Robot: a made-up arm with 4 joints. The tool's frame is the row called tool. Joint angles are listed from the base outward.
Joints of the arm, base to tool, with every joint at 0 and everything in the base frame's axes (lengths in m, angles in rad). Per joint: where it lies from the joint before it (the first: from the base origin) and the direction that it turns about. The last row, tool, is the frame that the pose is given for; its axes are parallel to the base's.
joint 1: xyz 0.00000 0.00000 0.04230 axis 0 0 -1
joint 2: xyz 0.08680 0.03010 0.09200 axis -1 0 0
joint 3: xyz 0.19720 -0.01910 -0.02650 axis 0 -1 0
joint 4: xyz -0.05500 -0.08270 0.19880 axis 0 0 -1
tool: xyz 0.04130 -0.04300 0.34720
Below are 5 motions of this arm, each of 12 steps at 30 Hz.
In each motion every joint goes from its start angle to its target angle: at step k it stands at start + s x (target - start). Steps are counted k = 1, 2, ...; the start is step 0. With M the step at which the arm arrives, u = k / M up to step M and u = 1 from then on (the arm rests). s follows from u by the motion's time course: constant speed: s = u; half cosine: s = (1 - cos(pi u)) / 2; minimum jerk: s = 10 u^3 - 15 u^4 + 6 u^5.
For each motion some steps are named. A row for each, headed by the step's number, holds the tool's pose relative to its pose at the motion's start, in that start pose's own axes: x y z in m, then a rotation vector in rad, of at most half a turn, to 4 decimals.
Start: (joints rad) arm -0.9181 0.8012 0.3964 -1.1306
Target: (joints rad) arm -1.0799 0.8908 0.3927 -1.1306
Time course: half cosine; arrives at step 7
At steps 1, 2, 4, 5, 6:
1: 0.0015 0.0028 0.0017 -0.0059 -0.0006 0.0068
2: 0.0054 0.0109 0.0064 -0.0225 -0.0024 0.0259
4: 0.0161 0.0371 0.0204 -0.0745 -0.0077 0.0828
5: 0.0204 0.0502 0.0267 -0.0997 -0.0103 0.1091
6: 0.0231 0.0595 0.0309 -0.1175 -0.0121 0.1271

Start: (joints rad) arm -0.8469 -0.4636 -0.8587 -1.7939
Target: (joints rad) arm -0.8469 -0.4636 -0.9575 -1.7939
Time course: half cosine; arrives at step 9
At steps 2, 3, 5, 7, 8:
2: -0.0014 -0.0062 0.0002 0.0113 -0.0026 0.0000
3: -0.0030 -0.0132 0.0004 0.0241 -0.0055 0.0000
5: -0.0070 -0.0309 0.0004 0.0565 -0.0128 0.0000
7: -0.0105 -0.0465 -0.0001 0.0851 -0.0193 0.0000
8: -0.0116 -0.0510 -0.0004 0.0934 -0.0212 0.0000

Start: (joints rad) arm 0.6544 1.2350 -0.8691 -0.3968
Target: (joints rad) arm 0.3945 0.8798 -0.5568 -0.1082
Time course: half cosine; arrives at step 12
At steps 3, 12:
3: -0.0477 0.0074 0.0013 -0.0071 -0.0846 0.0056
12: -0.2978 0.0003 -0.0656 0.0451 -0.5628 0.0505

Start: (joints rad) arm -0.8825 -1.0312 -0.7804 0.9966
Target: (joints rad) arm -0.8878 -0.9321 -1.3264 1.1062
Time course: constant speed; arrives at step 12
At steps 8, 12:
8: 0.0862 0.1709 -0.0037 -0.3355 0.1540 -0.1257
12: 0.1338 0.2482 -0.0318 -0.5040 0.2279 -0.1925

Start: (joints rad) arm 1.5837 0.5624 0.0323 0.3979
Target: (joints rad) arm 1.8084 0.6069 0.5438 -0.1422
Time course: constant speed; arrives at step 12
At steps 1, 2, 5, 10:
1: -0.0160 -0.0072 -0.0035 0.0077 -0.0320 0.0294
2: -0.0323 -0.0138 -0.0074 0.0134 -0.0645 0.0590
5: -0.0822 -0.0297 -0.0216 0.0176 -0.1641 0.1490
10: -0.1675 -0.0440 -0.0544 -0.0177 -0.3315 0.3025

